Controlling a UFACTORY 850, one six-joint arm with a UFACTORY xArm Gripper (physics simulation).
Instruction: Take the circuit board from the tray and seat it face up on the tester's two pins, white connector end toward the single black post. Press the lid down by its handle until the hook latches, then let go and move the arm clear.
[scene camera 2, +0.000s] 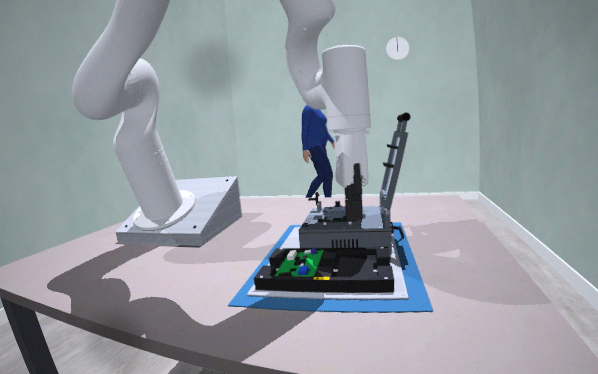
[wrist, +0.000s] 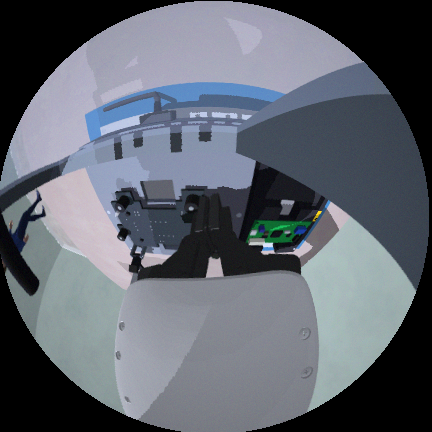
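The green circuit board (scene camera 2: 309, 264) (wrist: 275, 232) lies face up in the left part of the black tray (scene camera 2: 300, 284) (wrist: 272, 184) in the scene view, its white connector facing the tester. The tester (scene camera 2: 320, 237) (wrist: 205, 167) stands behind the tray. Its lid (scene camera 2: 395, 162) (wrist: 340, 130) is raised, with the black handle (scene camera 2: 404, 117) (wrist: 20, 270) at the top. Black posts (wrist: 121, 202) (wrist: 122, 233) stand on its bare plate. My gripper (scene camera 2: 354, 216) (wrist: 212, 206) is shut and empty, pointing down low over the tester, its tips beside another black post (wrist: 191, 201). The tips' exact height is unclear.
A small upright metal part (scene camera 2: 318, 202) (wrist: 135, 262) with a black top stands at the tester's left end. Tray and tester stand on a blue mat (scene camera 2: 419, 300) (wrist: 210, 88). The arm's sloped base (scene camera 2: 215, 215) is at the left. A person (scene camera 2: 314, 130) in blue is behind the table.
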